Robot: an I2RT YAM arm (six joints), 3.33 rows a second.
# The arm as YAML. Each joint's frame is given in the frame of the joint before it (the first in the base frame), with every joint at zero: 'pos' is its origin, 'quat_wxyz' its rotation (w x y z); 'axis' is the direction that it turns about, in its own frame. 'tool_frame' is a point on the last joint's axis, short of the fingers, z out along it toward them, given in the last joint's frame.
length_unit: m
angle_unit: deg
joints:
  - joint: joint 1
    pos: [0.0, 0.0, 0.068]
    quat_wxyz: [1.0, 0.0, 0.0, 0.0]
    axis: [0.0, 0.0, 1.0]
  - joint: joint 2
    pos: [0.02, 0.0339, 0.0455]
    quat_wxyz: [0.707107, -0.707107, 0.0, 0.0]
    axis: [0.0, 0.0, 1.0]
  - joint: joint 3
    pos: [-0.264, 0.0, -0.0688]
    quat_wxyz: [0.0, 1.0, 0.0, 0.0]
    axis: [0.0, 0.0, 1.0]
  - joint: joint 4
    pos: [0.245, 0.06, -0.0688]
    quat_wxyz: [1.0, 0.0, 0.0, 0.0]
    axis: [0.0, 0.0, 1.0]
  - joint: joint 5
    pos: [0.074, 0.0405, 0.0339]
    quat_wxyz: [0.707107, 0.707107, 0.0, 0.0]
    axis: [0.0, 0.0, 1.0]
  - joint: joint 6
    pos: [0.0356, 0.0, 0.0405]
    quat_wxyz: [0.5, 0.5, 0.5, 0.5]
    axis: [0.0, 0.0, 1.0]
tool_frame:
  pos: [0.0, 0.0, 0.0]
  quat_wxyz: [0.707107, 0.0, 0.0, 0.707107]
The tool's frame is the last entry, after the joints.
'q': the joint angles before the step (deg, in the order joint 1, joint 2, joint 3, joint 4, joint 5, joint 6). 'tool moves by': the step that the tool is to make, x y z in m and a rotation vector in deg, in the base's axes. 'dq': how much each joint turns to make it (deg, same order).
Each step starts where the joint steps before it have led.
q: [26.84 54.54 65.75 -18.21 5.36 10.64]
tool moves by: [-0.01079 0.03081 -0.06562 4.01 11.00 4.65]
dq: [9.30 -1.73 -12.61 2.41 2.75 9.95]
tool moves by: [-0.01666 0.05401 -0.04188 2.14 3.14 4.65]
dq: [14.42 4.79 -6.89 9.48 8.31 6.49]
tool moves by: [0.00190 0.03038 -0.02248 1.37 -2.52 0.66]
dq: [4.48 6.36 -3.14 12.14 3.99 -0.06]
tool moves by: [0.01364 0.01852 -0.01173 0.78 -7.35 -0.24]
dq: [0.05 6.57 -1.82 15.34 1.40 -5.80]
